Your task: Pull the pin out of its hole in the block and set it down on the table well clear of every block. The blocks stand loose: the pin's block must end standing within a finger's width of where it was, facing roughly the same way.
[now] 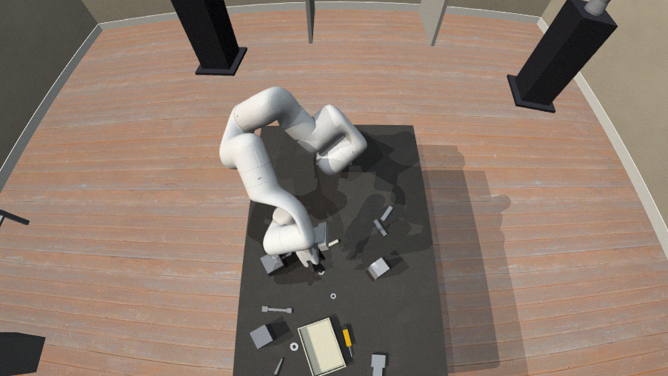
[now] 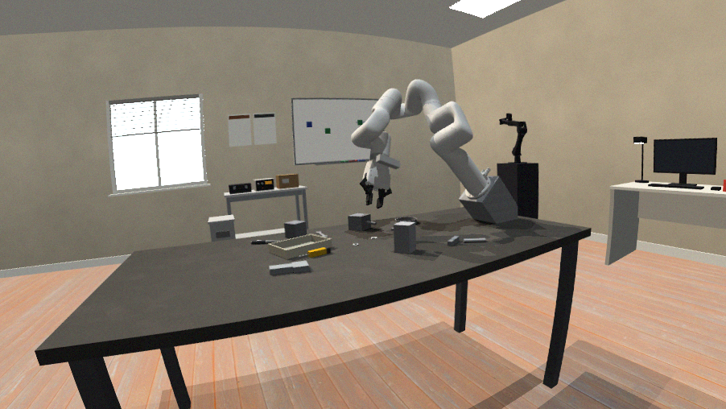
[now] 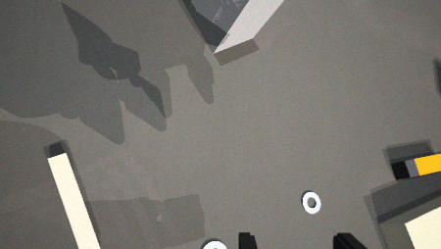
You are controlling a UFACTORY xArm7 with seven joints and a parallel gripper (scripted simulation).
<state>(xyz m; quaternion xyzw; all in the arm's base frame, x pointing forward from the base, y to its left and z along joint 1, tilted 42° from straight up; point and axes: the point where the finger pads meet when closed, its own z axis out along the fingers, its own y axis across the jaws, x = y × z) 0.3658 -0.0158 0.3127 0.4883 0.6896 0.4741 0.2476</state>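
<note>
Now: hand 130 mm above the grey bar, 110 mm past it and 70 mm to the left of it. From my hand the other things lie so: round dish: 210 mm behind, 190 mm to the right, 130 mm below; cream bar: 130 mm below, 100 mm behind, 20 mm to the left; taller grey block: 220 mm to the left, 90 mm below, 30 mm behind.
</note>
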